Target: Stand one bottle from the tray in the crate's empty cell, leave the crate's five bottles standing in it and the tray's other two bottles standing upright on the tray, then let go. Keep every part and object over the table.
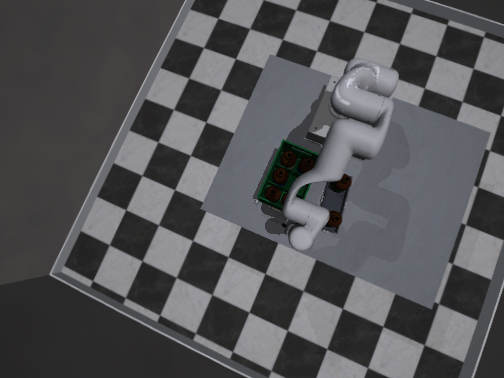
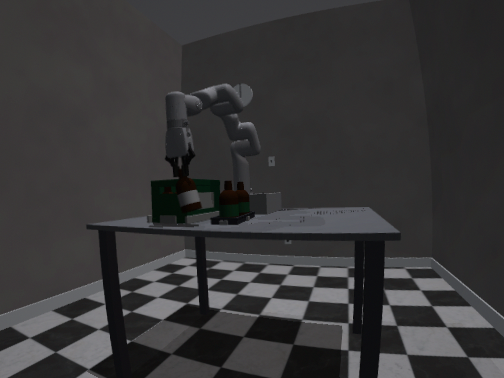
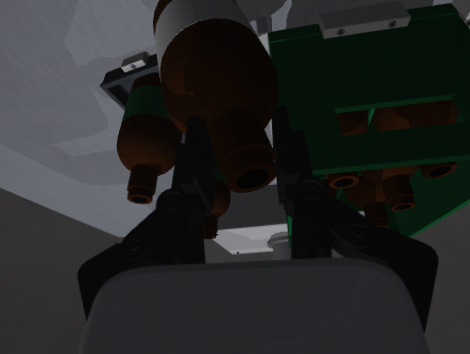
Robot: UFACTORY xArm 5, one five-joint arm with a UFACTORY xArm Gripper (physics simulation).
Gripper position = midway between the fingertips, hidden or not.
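I can see my gripper (image 2: 181,176), and I find my gripper (image 3: 240,130) here as well. There is a bottle (image 2: 187,193). A bottle (image 3: 356,122) is visible too.
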